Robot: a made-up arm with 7 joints. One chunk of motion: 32 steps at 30 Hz.
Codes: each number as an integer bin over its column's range. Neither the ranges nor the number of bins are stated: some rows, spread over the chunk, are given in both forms.
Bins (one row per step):
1: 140 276 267 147 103 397 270
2: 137 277 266 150 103 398 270
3: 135 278 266 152 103 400 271
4: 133 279 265 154 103 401 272
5: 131 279 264 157 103 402 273
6: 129 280 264 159 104 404 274
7: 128 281 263 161 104 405 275
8: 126 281 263 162 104 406 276
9: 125 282 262 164 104 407 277
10: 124 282 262 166 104 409 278
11: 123 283 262 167 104 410 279
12: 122 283 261 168 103 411 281
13: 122 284 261 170 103 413 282
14: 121 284 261 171 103 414 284
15: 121 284 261 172 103 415 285
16: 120 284 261 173 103 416 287
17: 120 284 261 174 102 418 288
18: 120 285 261 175 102 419 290
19: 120 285 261 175 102 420 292
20: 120 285 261 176 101 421 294
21: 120 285 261 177 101 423 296
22: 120 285 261 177 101 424 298
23: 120 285 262 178 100 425 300
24: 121 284 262 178 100 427 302
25: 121 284 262 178 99 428 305
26: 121 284 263 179 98 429 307
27: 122 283 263 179 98 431 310
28: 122 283 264 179 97 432 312
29: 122 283 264 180 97 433 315
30: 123 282 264 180 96 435 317
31: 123 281 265 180 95 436 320
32: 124 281 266 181 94 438 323
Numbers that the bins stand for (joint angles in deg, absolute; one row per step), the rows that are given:
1: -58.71 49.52 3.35 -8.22 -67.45 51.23 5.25
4: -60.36 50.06 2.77 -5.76 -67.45 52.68 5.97
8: -62.01 50.42 2.19 -2.94 -67.00 54.49 7.42
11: -62.72 50.77 1.90 -1.18 -67.00 55.93 8.51
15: -63.19 50.95 1.60 0.58 -67.45 57.74 10.68
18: -63.42 51.13 1.60 1.64 -67.89 59.19 12.49
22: -63.42 51.13 1.60 2.35 -68.33 61.00 15.39
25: -63.19 50.95 1.90 2.70 -69.22 62.45 17.92
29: -62.95 50.77 2.48 3.40 -70.10 64.26 21.54
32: -62.48 50.42 3.06 3.75 -71.43 66.07 24.44
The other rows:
2: -59.42 49.70 3.06 -7.17 -67.45 51.59 5.25
3: -59.89 49.88 3.06 -6.46 -67.45 52.31 5.61
5: -60.83 50.06 2.48 -4.70 -67.45 53.04 6.34
6: -61.30 50.24 2.48 -4.00 -67.00 53.76 6.70
7: -61.54 50.42 2.19 -3.29 -67.00 54.12 7.06
9: -62.25 50.59 1.90 -2.23 -67.00 54.85 7.78
10: -62.48 50.59 1.90 -1.53 -67.00 55.57 8.15
12: -62.95 50.77 1.60 -0.83 -67.45 56.30 9.23
13: -62.95 50.95 1.60 -0.12 -67.45 57.02 9.59
14: -63.19 50.95 1.60 0.23 -67.45 57.38 10.32
16: -63.42 50.95 1.60 0.94 -67.45 58.11 11.40
17: -63.42 50.95 1.60 1.29 -67.89 58.83 11.77
19: -63.42 51.13 1.60 1.64 -67.89 59.55 13.21
20: -63.42 51.13 1.60 1.99 -68.33 59.92 13.94
21: -63.42 51.13 1.60 2.35 -68.33 60.64 14.66
23: -63.42 51.13 1.90 2.70 -68.77 61.36 16.11
24: -63.19 50.95 1.90 2.70 -68.77 62.09 16.83
26: -63.19 50.95 2.19 3.05 -69.66 62.81 18.64
27: -62.95 50.77 2.19 3.05 -69.66 63.54 19.73
28: -62.95 50.77 2.48 3.05 -70.10 63.90 20.45
30: -62.72 50.59 2.48 3.40 -70.54 64.99 22.27
31: -62.72 50.42 2.77 3.40 -70.98 65.35 23.35

